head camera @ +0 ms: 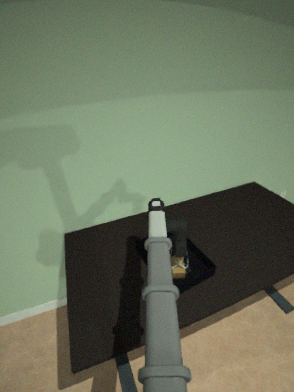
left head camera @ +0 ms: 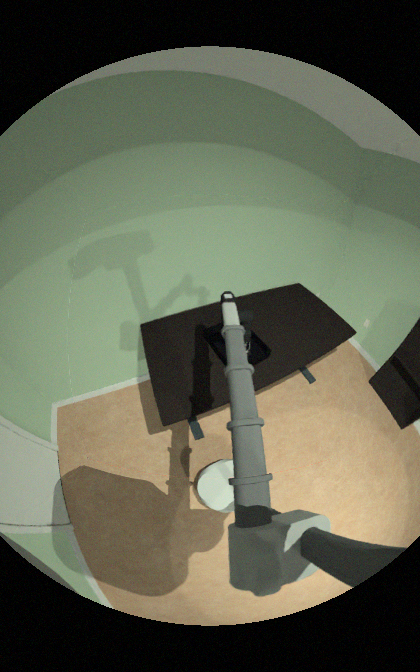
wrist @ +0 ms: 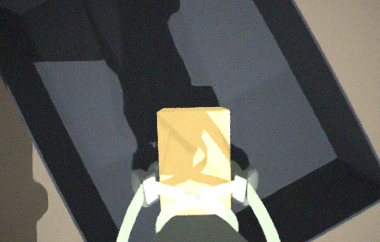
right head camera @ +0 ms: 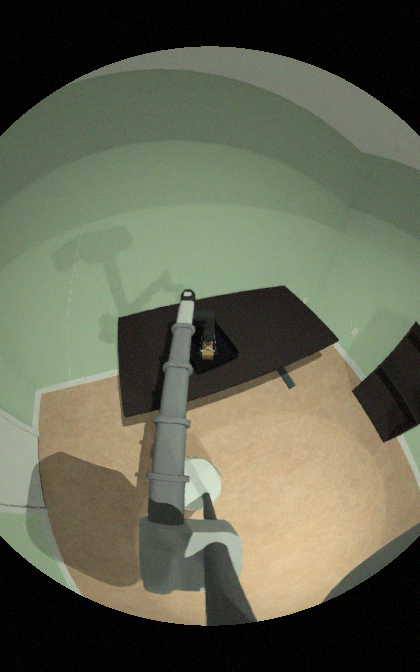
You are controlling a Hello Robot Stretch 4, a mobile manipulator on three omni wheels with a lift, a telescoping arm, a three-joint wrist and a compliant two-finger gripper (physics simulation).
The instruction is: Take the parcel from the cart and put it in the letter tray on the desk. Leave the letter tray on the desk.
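Places are measured from the robot's base along level axes (x ahead, y left, z up), in millimetres.
Where they show: gripper, fingertip midpoint: [head camera: 178, 274] [wrist: 193, 174].
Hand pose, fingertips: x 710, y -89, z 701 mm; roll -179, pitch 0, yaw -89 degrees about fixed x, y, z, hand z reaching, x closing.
Observation:
Things, the pixels of their top centre, and the offset from my fingertips. Level surfaces: height alone.
- tan parcel, top centre: [wrist: 194, 161] [head camera: 177, 262] dx +22, dy +0, dz +56 mm
- black letter tray, top centre: [wrist: 172, 87] [head camera: 172, 253] dx +83, dy +18, dz +54 mm
- dark desk, surface height: dz -8 mm
The tan parcel [head camera: 178, 273] [right head camera: 207, 353] [wrist: 182, 132] is between my gripper's fingertips, over the floor of the letter tray. My gripper [head camera: 180, 264] [right head camera: 208, 345] [wrist: 193, 174] points down and is shut on the parcel. In the wrist view the finger shadows lie close beside the fingertips, so the parcel is low in the tray; whether its underside touches the tray floor is hidden. The black letter tray [head camera: 201, 265] [left head camera: 260, 351] [right head camera: 225, 348] [wrist: 265, 75] lies turned at an angle on the dark desk [head camera: 240, 225] [left head camera: 300, 320] [right head camera: 280, 325]. The arm covers part of the tray.
The grey telescoping arm [head camera: 160, 320] [left head camera: 245, 415] [right head camera: 174, 400] reaches across the desk. A round white object [left head camera: 215, 485] [right head camera: 205, 482] stands on the floor beside the arm's base end. Dark furniture [left head camera: 392, 382] [right head camera: 382, 395] stands at the right. A green wall is behind the desk.

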